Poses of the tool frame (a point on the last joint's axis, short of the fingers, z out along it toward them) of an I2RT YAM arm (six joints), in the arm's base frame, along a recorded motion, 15 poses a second.
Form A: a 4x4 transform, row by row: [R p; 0 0 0 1], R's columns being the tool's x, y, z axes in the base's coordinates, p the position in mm. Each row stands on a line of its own.
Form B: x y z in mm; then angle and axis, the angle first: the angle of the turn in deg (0 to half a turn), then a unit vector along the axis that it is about. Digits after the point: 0 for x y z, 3 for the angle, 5 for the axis.
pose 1, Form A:
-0.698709 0.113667 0.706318 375
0.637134 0.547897 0.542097 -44
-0.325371 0.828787 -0.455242 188
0 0 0 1
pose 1, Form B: 375 -44 188 143.420 0.24054 0.86559 0.43919
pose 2, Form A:
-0.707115 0.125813 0.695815 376
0.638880 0.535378 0.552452 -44
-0.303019 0.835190 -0.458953 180
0 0 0 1
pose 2, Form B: 376 -44 180 144.622 0.24417 0.86259 0.44308
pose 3, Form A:
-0.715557 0.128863 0.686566 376
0.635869 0.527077 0.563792 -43
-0.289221 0.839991 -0.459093 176
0 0 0 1
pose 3, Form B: 376 -43 176 145.466 0.24361 0.86063 0.44717
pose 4, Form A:
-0.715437 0.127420 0.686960 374
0.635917 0.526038 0.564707 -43
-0.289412 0.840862 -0.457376 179
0 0 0 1
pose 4, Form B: 374 -43 179 145.425 0.24332 0.86027 0.44803
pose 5, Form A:
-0.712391 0.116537 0.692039 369
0.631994 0.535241 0.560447 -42
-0.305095 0.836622 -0.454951 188
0 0 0 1
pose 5, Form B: 369 -42 188 144.691 0.23891 0.86260 0.44591
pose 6, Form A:
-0.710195 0.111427 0.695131 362
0.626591 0.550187 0.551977 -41
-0.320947 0.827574 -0.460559 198
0 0 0 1
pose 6, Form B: 362 -41 198 144.124 0.23514 0.86690 0.43953
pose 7, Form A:
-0.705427 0.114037 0.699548 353
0.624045 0.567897 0.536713 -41
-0.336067 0.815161 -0.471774 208
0 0 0 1
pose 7, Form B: 353 -41 208 143.577 0.23448 0.87210 0.42948
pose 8, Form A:
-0.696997 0.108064 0.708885 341
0.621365 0.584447 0.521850 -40
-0.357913 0.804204 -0.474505 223
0 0 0 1
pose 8, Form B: 341 -40 223 142.516 0.23199 0.87653 0.42175
